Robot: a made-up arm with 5 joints.
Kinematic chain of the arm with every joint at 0, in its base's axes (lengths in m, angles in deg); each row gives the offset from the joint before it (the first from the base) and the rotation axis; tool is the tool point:
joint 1: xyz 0 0 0.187 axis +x
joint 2: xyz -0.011 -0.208 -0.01 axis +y
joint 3: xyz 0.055 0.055 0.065 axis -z
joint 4: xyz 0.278 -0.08 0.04 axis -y
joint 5: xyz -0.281 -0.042 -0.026 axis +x
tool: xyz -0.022 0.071 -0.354
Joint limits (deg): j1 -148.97..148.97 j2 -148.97..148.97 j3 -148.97..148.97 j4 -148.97..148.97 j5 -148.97..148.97
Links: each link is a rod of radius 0.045 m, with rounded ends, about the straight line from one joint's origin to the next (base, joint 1, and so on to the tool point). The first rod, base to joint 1, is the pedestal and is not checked.
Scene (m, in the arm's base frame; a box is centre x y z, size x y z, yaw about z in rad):
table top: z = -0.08
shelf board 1: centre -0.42 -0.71 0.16 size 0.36 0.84 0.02 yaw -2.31
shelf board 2: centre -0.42 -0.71 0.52 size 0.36 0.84 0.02 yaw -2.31
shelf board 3: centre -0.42 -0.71 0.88 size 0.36 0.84 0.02 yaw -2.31
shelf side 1: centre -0.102 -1 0.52 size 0.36 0.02 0.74 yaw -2.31
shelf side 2: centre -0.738 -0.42 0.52 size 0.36 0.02 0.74 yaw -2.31
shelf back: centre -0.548 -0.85 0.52 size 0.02 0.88 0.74 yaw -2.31
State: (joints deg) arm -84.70 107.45 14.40 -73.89 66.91
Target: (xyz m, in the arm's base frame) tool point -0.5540 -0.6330 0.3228
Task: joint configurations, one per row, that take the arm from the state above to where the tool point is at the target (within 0.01 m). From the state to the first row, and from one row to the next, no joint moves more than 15 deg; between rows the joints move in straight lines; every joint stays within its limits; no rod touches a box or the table.
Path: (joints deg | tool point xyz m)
1: -96.98 119.47 16.16 -76.48 78.91 | 0.1855 -0.4626 0.2179
2: -109.26 131.49 17.93 -79.06 90.92 | 0.0438 -0.5327 0.3907
3: -98.05 135.86 18.42 -91.29 105.43 | -0.1009 -0.6414 0.3747
4: -86.84 140.23 18.91 -103.52 119.94 | -0.2703 -0.6907 0.3408
5: -75.64 144.60 19.41 -115.75 134.46 | -0.4312 -0.6803 0.3167
6: -64.43 148.97 19.90 -127.98 148.97 | -0.5540 -0.6330 0.3227

